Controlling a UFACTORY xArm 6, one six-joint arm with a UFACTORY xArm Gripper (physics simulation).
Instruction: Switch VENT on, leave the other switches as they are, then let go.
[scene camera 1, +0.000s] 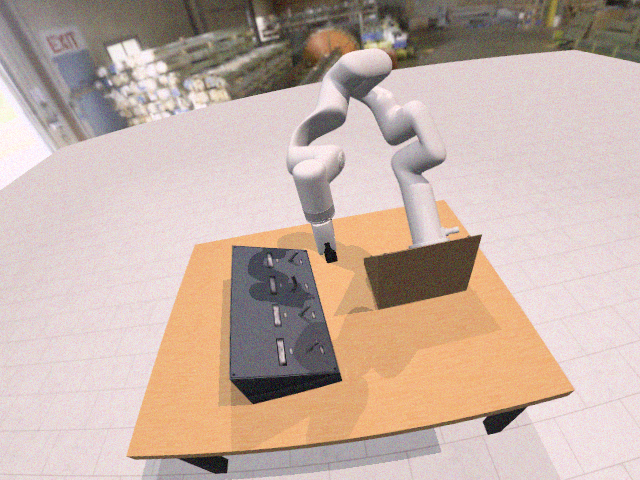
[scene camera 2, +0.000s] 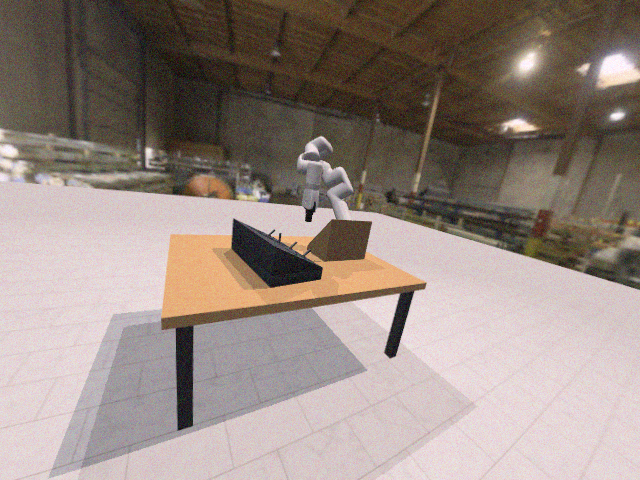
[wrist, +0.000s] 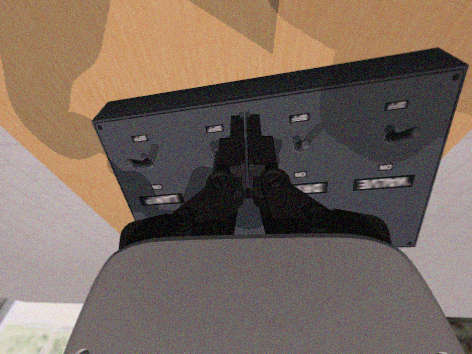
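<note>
I can see my gripper (scene camera 1: 332, 260), and it's there in the wrist view (wrist: 245, 134) too. Then there's a dark sloped switch panel (scene camera 1: 268, 358), and I can see that panel in the wrist view (wrist: 349, 112) as well.
</note>
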